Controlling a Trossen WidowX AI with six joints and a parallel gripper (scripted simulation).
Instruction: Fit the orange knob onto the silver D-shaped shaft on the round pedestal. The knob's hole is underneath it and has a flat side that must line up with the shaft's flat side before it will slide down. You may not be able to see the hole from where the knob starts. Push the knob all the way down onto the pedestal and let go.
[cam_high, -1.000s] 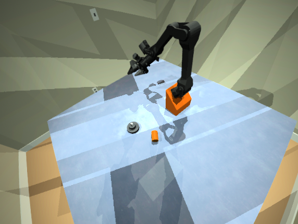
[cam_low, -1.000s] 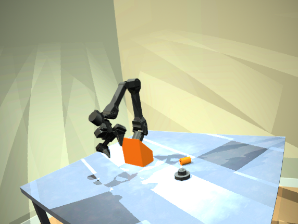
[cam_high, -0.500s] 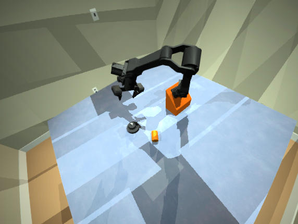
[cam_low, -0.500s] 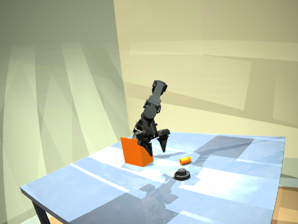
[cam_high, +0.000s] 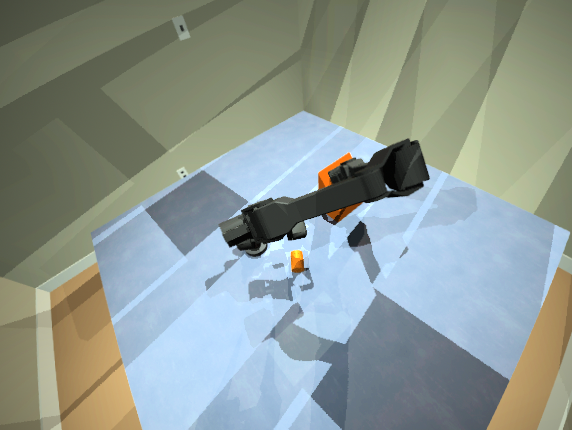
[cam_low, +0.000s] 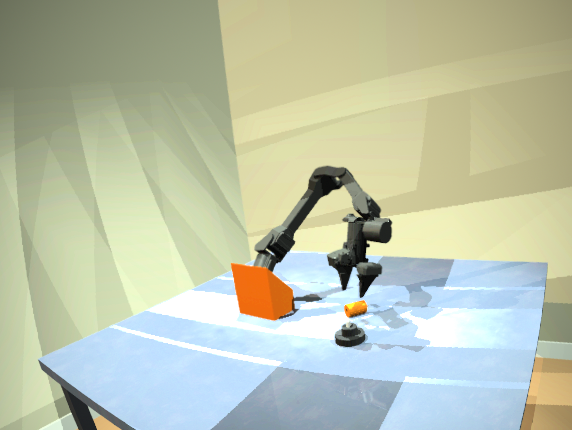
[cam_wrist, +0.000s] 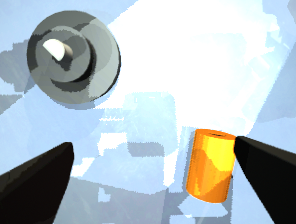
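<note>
My gripper tip is now 3 cm past the orange knob, 8 cm to the right of it and 8 cm above it. Round my gripper tip: round pedestal: 4 cm ahead, 8 cm to the right, 7 cm below.
</note>
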